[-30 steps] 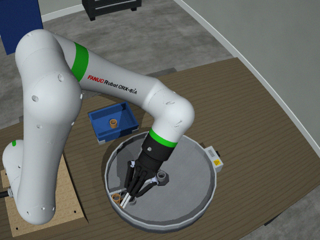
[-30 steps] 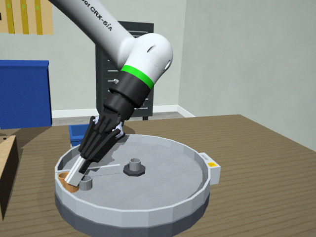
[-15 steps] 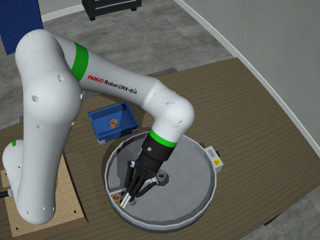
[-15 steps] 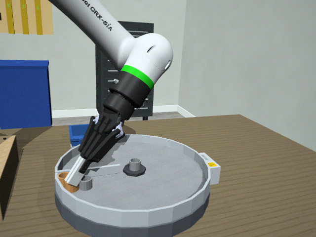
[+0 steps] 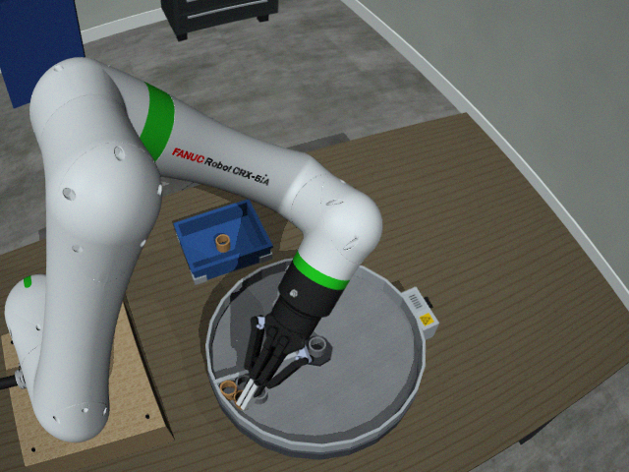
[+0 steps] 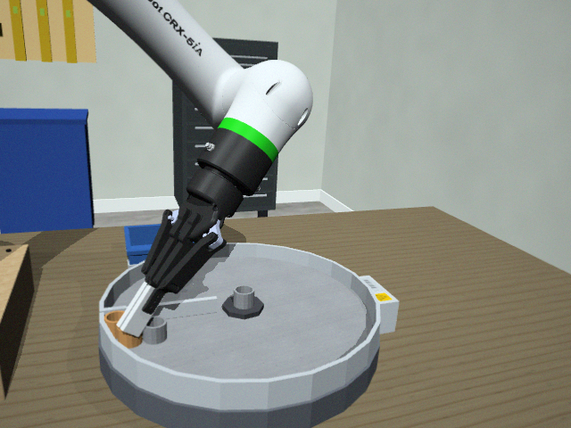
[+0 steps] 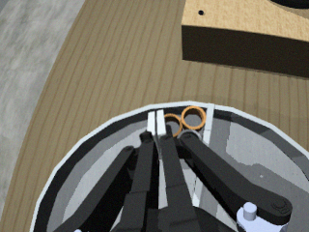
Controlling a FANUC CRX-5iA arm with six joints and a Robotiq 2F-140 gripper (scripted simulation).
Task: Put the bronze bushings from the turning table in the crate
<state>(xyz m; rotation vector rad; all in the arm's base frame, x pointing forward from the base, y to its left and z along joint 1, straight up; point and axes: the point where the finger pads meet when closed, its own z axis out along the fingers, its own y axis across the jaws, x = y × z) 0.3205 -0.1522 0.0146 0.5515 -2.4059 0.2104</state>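
Now: the crate 7 cm ahead of my hand, 41 cm to the left of it and 8 cm below it. From my hand the other things lie so: grey turning table: 15 cm ahead, 6 cm to the left, 5 cm below.
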